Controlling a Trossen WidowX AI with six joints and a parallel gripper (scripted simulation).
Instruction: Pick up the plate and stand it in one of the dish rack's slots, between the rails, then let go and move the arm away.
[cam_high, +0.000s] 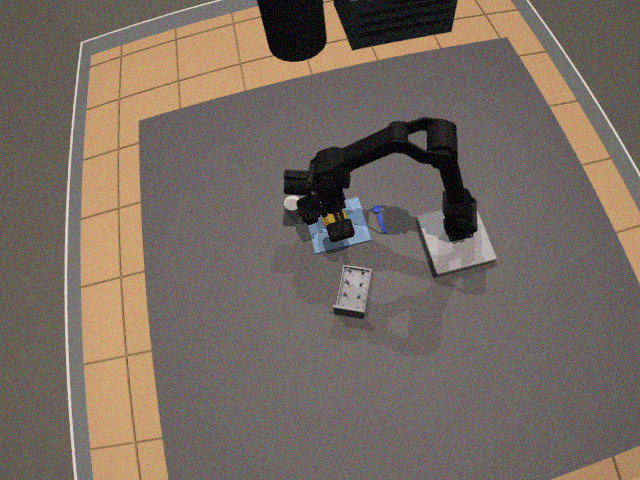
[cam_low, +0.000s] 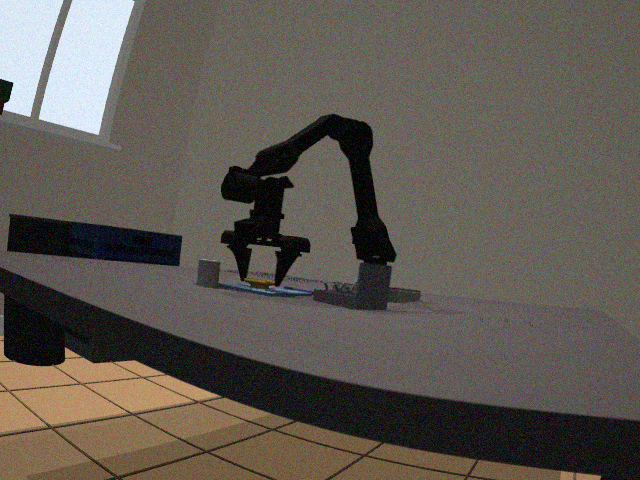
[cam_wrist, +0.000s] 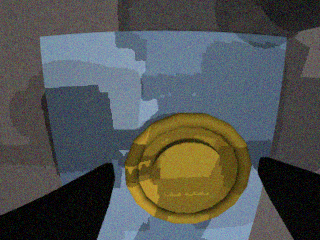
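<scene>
The light blue mat is 10 mm to the left of my gripper tip and 10 mm below it. Also, from my gripper tip: yellow plate: right at my gripper tip; white cylinder: 100 mm ahead, 60 mm to the right, 10 mm above; blue spoon: 120 mm behind, 20 mm to the left, 10 mm below.
</scene>
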